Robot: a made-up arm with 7 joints.
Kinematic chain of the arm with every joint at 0, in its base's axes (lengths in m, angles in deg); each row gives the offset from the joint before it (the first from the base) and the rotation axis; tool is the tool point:
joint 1: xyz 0 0 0.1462 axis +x
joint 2: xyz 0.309 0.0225 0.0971 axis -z
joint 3: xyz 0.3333 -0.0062 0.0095 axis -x
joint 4: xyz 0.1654 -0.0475 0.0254 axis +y
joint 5: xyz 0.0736 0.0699 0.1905 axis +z
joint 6: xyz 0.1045 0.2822 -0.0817 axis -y
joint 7: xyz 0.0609 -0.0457 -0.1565 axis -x
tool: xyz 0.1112 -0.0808 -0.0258
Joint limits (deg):
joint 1: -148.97..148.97
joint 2: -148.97..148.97
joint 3: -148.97..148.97
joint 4: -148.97..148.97
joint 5: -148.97..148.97
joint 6: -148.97..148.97
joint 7: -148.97..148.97
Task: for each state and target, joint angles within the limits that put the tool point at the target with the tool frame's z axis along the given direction. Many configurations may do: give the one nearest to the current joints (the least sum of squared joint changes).
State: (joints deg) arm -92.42 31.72 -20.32 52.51 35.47 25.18 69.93
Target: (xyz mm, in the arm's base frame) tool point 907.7 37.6 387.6 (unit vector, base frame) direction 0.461 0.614 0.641
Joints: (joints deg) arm -71.85 55.40 -22.34 76.87 44.90 4.77 41.87
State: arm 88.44 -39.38 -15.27 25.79 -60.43 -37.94 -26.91
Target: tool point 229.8 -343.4 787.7 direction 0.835 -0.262 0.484
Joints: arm 116.16 -81.28 -41.70 17.58 -39.95 -46.21 -5.87
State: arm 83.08 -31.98 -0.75 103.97 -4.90 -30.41 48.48
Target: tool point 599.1 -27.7 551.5 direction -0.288 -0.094 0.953
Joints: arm 108.79 -26.40 -0.89 89.56 -3.35 -48.89 76.38
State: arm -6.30 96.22 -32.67 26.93 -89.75 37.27 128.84
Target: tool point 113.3 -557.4 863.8 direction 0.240 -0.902 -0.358
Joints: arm -55.45 94.81 -29.55 27.94 -72.33 29.26 148.97
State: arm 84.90 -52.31 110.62 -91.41 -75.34 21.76 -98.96
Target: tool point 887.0 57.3 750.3 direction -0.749 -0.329 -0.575
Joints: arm 58.53 -10.46 121.22 -55.15 -88.58 33.68 -56.68
